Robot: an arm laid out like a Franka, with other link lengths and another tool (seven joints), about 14 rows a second.
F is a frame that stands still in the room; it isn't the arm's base.
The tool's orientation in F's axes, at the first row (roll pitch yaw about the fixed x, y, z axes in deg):
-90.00, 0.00, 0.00
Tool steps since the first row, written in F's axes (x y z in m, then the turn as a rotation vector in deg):
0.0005, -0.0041, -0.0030, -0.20, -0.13, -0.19
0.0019, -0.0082, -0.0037, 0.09, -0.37, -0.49
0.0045, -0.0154, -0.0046, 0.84, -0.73, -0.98
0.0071, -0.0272, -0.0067, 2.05, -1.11, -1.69
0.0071, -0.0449, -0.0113, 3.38, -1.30, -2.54
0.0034, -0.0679, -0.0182, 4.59, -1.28, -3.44
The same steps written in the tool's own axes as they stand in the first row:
0.0005, 0.0030, -0.0041, -0.20, 0.19, -0.13
0.0019, 0.0037, -0.0082, 0.09, 0.49, -0.37
0.0045, 0.0046, -0.0154, 0.84, 0.98, -0.73
0.0071, 0.0067, -0.0272, 2.05, 1.69, -1.11
0.0071, 0.0113, -0.0449, 3.38, 2.54, -1.30
0.0034, 0.0182, -0.0679, 4.59, 3.44, -1.28

